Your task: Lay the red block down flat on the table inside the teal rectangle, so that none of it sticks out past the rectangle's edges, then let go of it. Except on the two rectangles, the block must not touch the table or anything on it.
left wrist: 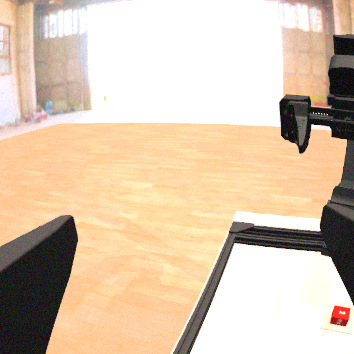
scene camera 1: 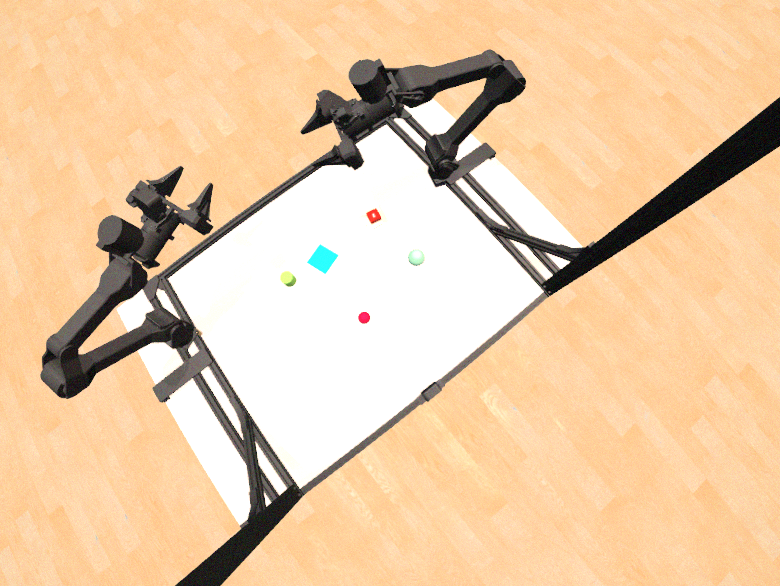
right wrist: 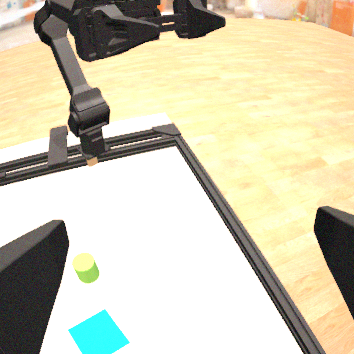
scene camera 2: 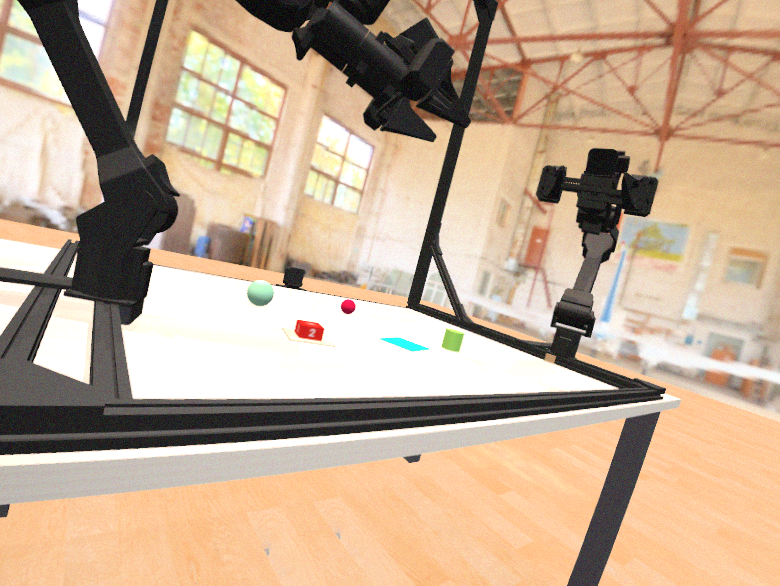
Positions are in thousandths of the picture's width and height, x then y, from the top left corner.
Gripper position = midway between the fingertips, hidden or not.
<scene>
my left gripper: left wrist 572, 631; scene camera 1 252, 298; right wrist 549, 72; scene camera 2 760, 293
</scene>
